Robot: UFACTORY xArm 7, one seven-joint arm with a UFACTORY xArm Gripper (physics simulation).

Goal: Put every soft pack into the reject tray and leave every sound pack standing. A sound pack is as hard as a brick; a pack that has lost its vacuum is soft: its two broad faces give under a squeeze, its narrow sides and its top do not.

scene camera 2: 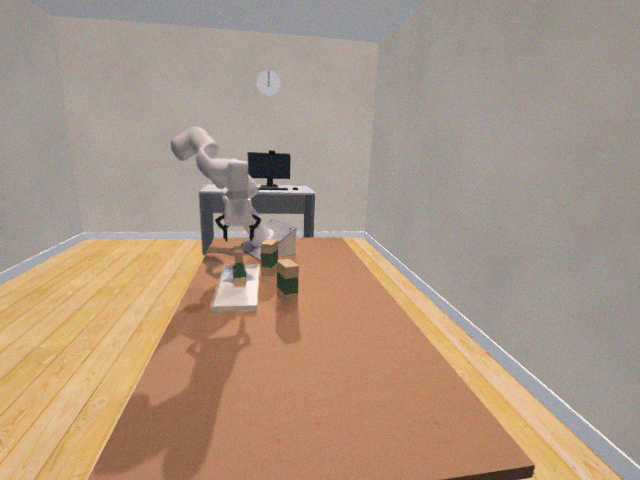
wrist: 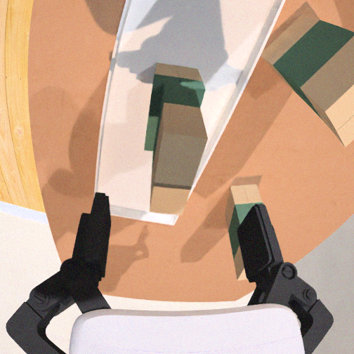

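Seen in the pictures: gripper, fingertip midpoint: [scene camera 2: 238, 240]; arm's base, link origin: [scene camera 2: 263, 238].
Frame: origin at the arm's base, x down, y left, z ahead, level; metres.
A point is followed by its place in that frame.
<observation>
My gripper [scene camera 2: 238, 240] {x -0.112, y -0.055, z 0.437 m} [wrist: 180, 213] is open, above the far end of the white reject tray [scene camera 2: 235, 299] {x 0.063, y -0.049, z 0.589 m} [wrist: 122, 175]. Below it, a tan-and-green pack [scene camera 2: 239, 272] {x 0.002, y -0.049, z 0.483 m} [wrist: 180, 160] is in the tray, not between the fingers. Another green surface shows at its left in the wrist view; the overlap hides how these parts rest. Outside the tray, one pack [scene camera 2: 287, 279] {x -0.030, y 0.134, z 0.629 m} [wrist: 315, 75] stands to its right. Another pack [scene camera 2: 268, 256] {x -0.022, y 0.052, z 0.360 m} [wrist: 245, 194] stands farther back; my right finger partly covers it in the wrist view. Softness cannot be seen.
The brown table [scene camera 2: 330, 372] {x 0.066, y 0.244, z 0.993 m} [wrist: 220, 165] extends toward the scene camera. A pale, slanted box-like object [scene camera 2: 287, 241] {x -0.008, y 0.127, z 0.078 m} stands behind the packs, near the arm base. A desk [scene camera 2: 258, 202] with a monitor [scene camera 2: 268, 165] stands beyond the table.
</observation>
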